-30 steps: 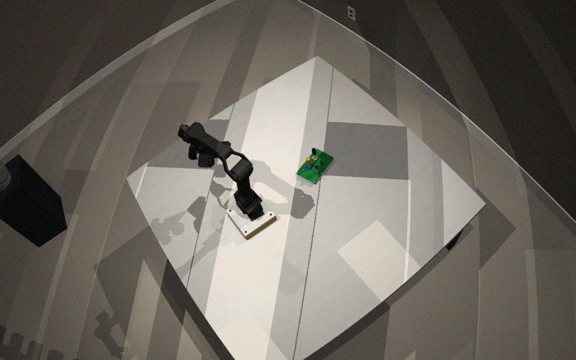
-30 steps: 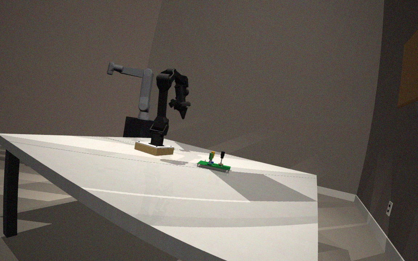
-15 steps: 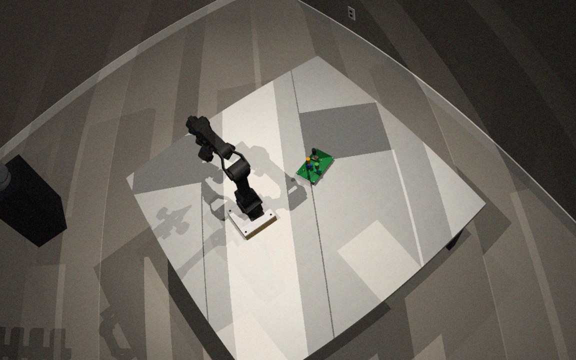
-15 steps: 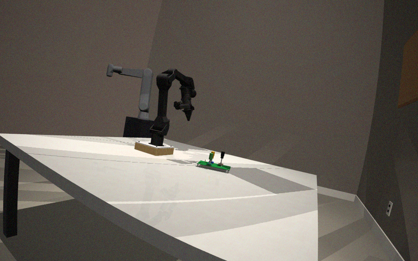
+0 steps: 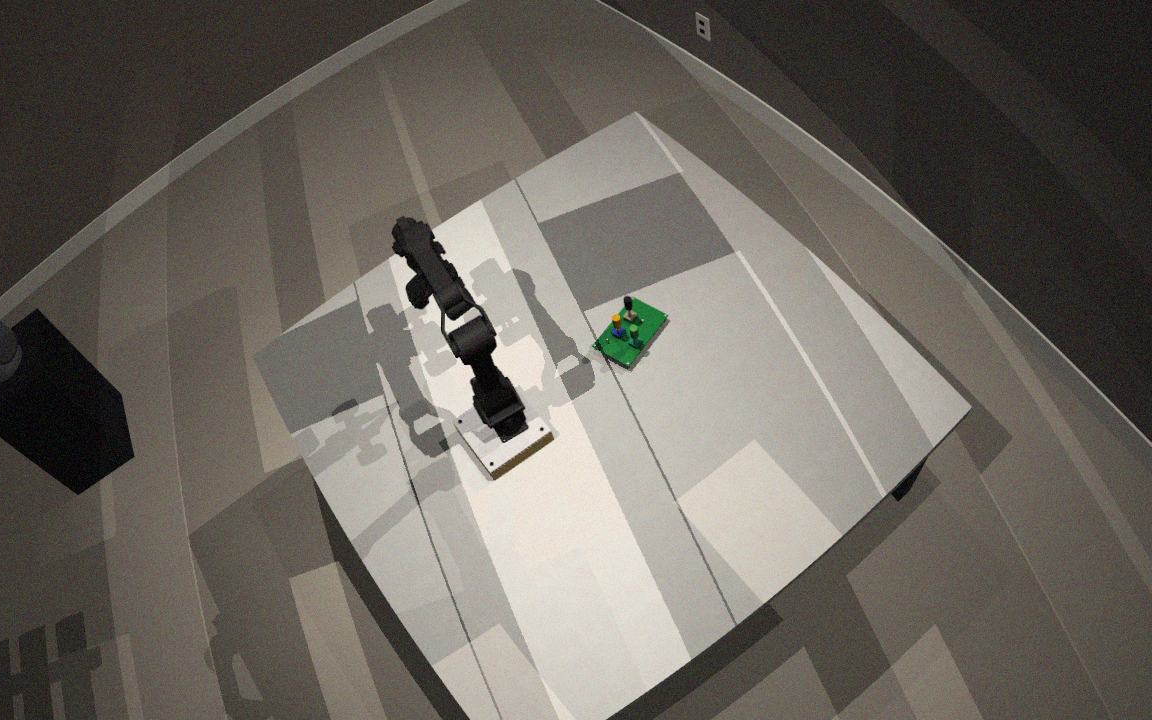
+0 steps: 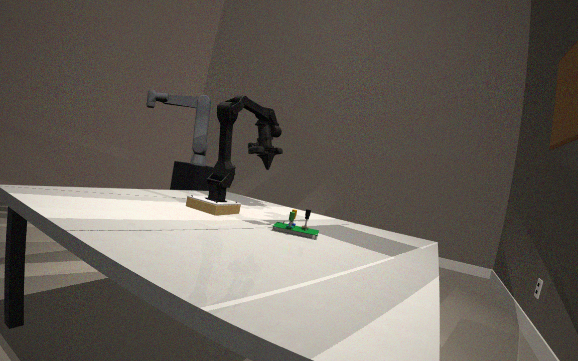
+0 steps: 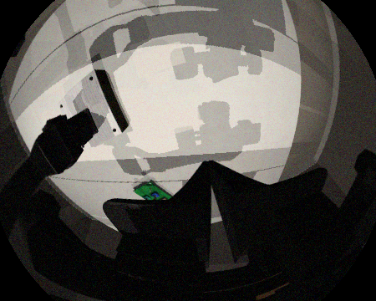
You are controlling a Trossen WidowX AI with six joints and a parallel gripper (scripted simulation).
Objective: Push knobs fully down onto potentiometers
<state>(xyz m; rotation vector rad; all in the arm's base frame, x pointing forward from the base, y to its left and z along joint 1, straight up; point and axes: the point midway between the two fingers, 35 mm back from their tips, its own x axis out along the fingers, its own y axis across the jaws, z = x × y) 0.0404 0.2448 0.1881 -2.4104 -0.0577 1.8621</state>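
Now: the orange knob 270 mm ahead of my gripper tip, 170 mm to the right of it and 140 mm below it. Also, from my gripper tip: black knob 320 mm ahead, 150 mm to the right, 130 mm below.
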